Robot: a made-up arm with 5 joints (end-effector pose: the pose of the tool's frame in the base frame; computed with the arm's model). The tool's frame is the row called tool. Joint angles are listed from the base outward.
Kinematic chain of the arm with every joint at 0, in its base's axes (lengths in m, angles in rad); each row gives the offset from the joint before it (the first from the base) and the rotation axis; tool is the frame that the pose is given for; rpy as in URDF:
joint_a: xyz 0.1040 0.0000 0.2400 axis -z
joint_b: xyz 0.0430 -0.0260 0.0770 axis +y
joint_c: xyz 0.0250 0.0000 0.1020 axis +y
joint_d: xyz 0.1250 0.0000 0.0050 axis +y
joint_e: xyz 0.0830 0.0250 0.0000 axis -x
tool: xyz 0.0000 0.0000 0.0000 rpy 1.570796 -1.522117 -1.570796
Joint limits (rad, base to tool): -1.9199..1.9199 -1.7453..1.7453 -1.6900..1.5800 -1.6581..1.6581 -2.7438..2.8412
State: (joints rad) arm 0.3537 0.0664 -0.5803 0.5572 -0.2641
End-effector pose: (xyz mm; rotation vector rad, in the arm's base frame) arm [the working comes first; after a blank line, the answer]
Working (the frame after each row of the table, in the pose's form):
after joint_a: 104.0 0.0 240.0 0.0000 0.0000 -0.3537
after joint_b: 135.3 -39.3 317.0 0.0117 0.0657 -0.3536
after joint_c: 165.1 -50.3 417.1 -0.0909 -0.5085 -0.3458
after joint_d: 264.9 -87.1 482.9 0.0077 0.0428 -0.3536
after joint_e: 351.3 -92.4 479.3 0.2690 -0.0041 -0.3573

351.3 -92.4 479.3 -0.0317 -1.5509 -0.5299
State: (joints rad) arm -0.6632 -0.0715 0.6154 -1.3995 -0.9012
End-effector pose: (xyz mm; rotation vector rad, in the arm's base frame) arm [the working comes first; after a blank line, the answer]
Working (the frame after each row of the table, in the pose's form):
after joint_a: 104.0 0.0 240.0 0.0000 0.0000 0.6632
after joint_b: 153.9 6.0 317.0 0.0237 -0.0689 0.6629
after joint_c: 167.8 16.8 420.5 -0.1803 0.5236 0.6465
after joint_d: 254.1 84.3 360.1 0.2835 -0.8232 0.6217
after joint_e: 281.6 137.5 422.8 1.0988 -0.4962 0.9687

281.6 137.5 422.8 1.7546 -1.6820 -0.1297
